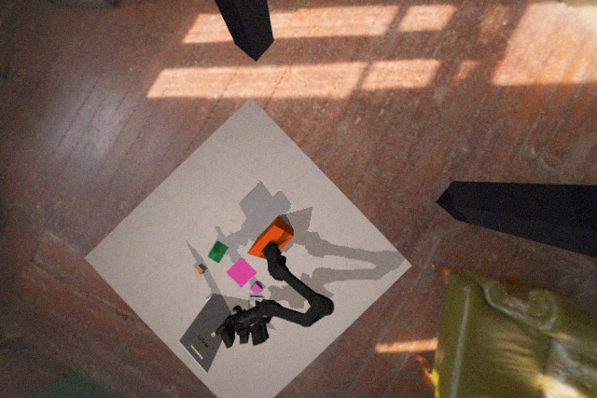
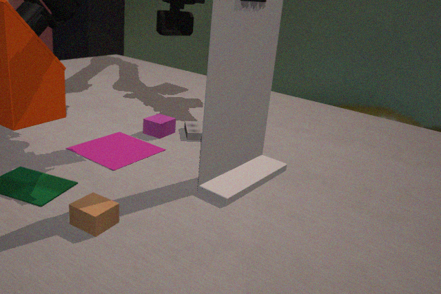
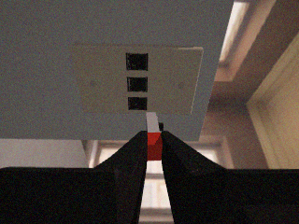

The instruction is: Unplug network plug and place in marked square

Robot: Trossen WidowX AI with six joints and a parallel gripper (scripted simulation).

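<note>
Now: gripper tip 120 mm past the flat magenta square, 60 mm to the left of it and 290 mm above it. Round my gripper tip: grey piece (40 mm behind, 120 mm to the left, 280 mm below); then upright grey panel (90 mm ahead, 20 mm to the right, 130 mm below); then network plug (right at my gripper tip).
</note>
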